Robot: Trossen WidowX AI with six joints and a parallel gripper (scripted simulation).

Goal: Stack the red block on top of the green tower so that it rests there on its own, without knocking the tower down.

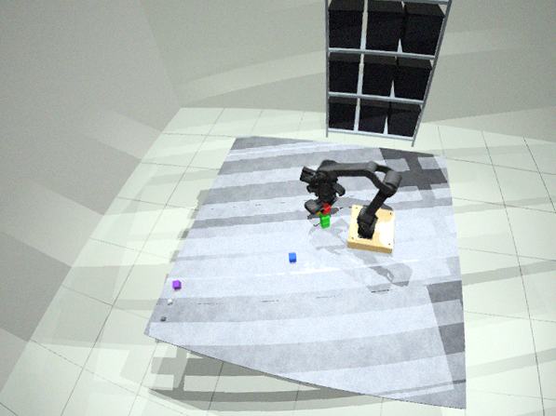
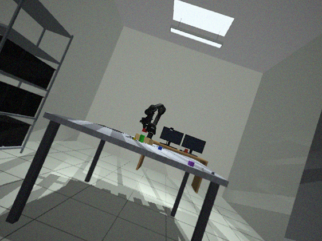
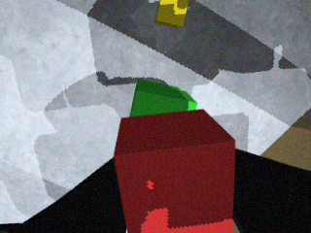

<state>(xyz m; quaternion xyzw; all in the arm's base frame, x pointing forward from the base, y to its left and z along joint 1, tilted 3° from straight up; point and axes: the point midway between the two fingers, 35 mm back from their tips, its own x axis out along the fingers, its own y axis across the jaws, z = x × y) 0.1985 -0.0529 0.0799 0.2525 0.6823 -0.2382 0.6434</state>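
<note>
Right now the yellow block is 100 mm below my gripper tip, 60 mm to the right of it and 40 mm ahead of it. The rest, counted from my gripper tip: purple block 580 mm ahead, 450 mm to the left, 100 mm below; then blue block 210 mm to the left, 110 mm ahead, 100 mm below; then red block 10 mm above.
</note>
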